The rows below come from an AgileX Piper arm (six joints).
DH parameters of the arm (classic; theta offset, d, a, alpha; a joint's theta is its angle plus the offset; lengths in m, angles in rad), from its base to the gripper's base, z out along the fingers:
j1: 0 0.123 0 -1.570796
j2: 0.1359 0 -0.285 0
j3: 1.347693 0 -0.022 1.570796
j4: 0 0.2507 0 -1.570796
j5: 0 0 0 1.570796
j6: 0 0.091 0 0
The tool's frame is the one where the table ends.
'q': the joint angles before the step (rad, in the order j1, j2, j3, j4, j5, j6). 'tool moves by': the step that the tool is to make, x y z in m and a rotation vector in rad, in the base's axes. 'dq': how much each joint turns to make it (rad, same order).
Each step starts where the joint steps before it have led.
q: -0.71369 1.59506 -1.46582 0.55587 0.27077 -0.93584
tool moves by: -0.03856 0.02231 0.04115 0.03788 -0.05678 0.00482
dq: -0.04080 -0.14040 -0.00002 -0.01109 0.12828 0.08310
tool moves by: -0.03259 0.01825 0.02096 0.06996 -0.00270 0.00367
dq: -0.04849 -0.10139 0.00002 -0.01565 0.15021 0.08370
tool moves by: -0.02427 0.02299 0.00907 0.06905 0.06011 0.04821
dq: -0.02967 -0.08095 -0.00001 -0.00722 0.18675 0.03618
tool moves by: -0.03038 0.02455 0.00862 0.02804 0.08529 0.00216
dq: -0.02963 -0.09382 0.00001 -0.07063 0.17235 0.05529
